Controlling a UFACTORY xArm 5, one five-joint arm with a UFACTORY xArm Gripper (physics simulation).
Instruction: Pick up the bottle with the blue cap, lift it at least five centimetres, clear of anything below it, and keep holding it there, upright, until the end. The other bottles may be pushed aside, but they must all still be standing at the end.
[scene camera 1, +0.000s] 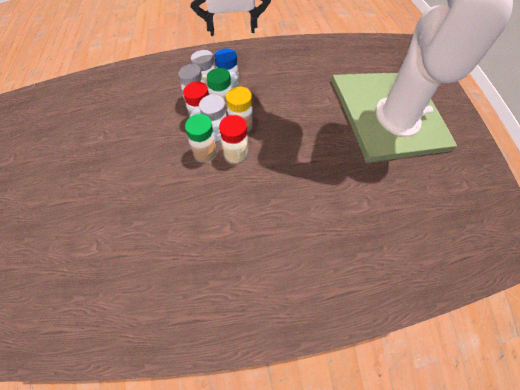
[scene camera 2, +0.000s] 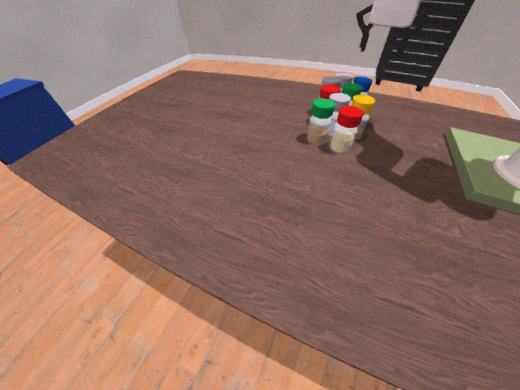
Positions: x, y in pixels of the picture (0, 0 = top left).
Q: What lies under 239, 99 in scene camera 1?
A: A yellow-capped bottle.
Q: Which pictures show the green-capped bottle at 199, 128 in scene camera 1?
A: Scene camera 1 and scene camera 2: all of them.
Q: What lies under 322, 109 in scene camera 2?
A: A green-capped bottle.
